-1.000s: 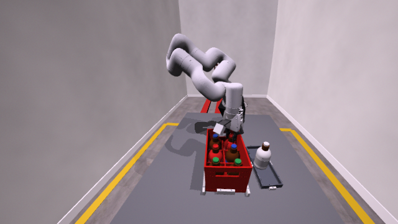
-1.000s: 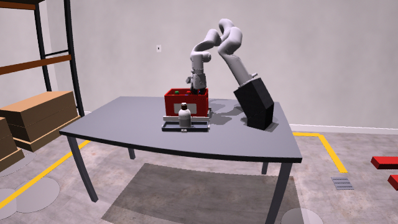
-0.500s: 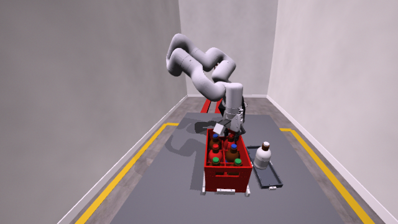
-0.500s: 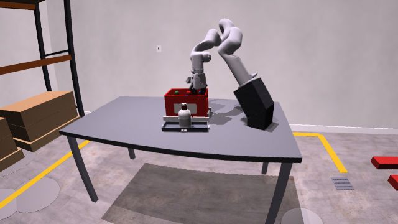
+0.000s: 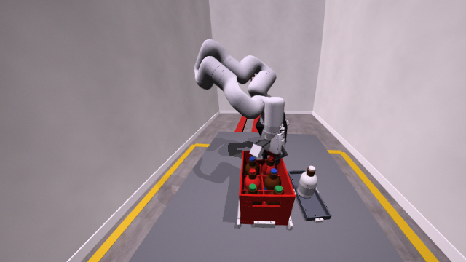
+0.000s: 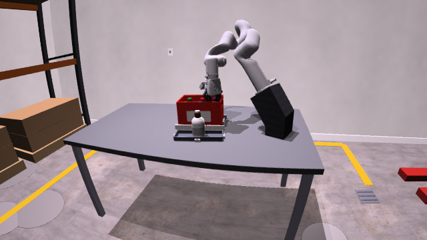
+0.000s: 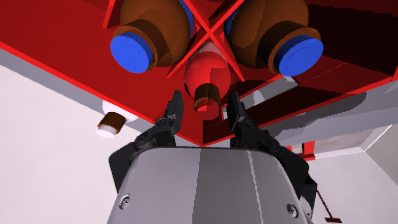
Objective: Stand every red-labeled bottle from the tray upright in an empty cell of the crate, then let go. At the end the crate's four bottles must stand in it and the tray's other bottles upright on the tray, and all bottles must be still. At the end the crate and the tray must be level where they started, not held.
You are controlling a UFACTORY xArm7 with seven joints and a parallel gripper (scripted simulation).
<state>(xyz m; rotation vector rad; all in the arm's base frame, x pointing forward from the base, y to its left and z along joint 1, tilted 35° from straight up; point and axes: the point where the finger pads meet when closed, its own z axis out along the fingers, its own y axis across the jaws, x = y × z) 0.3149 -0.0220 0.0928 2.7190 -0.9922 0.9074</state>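
The red crate is 8 cm below my hand, 8 cm ahead of it and 5 cm to the right of it. From my hand the other things lie so: white bottle (16 cm to the left, 7 cm below, 7 cm ahead); then dark tray (17 cm to the left, 15 cm below, 8 cm ahead).
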